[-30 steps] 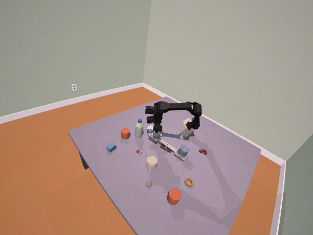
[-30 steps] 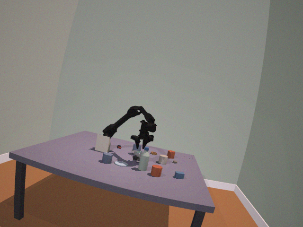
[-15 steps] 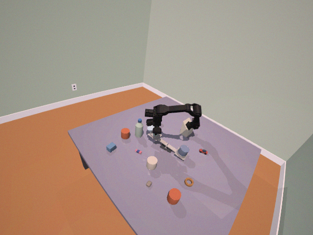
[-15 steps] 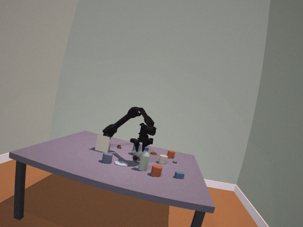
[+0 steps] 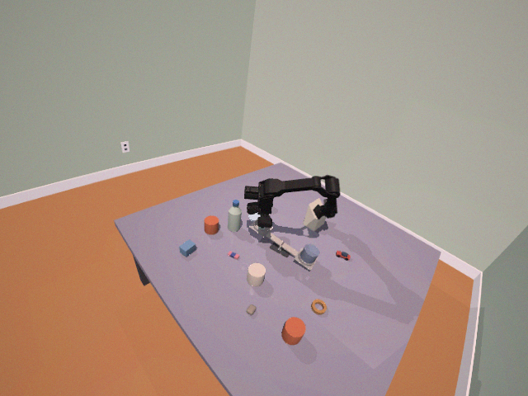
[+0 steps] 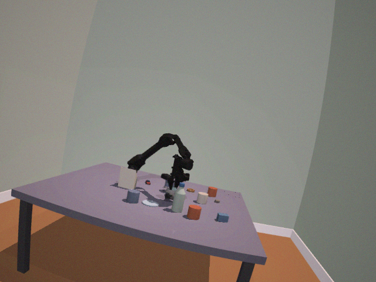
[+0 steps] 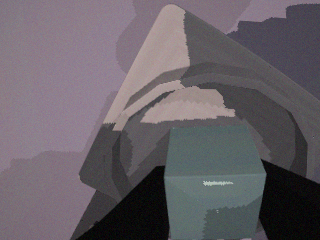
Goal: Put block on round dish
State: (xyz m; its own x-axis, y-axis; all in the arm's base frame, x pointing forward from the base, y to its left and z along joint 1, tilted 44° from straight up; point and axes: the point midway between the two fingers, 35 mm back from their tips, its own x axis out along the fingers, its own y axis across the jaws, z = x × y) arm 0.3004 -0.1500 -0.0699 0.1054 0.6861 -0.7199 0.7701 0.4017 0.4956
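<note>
The round grey-blue dish lies 12 cm behind my gripper tip, 11 cm to the right of it and 8 cm below it. Also, from my gripper tip: cream cylinder (20 cm ahead, 16 cm to the left, 4 cm below); pale green block (1 cm above); white bottle (4 cm ahead, 14 cm to the right, 3 cm above).
</note>
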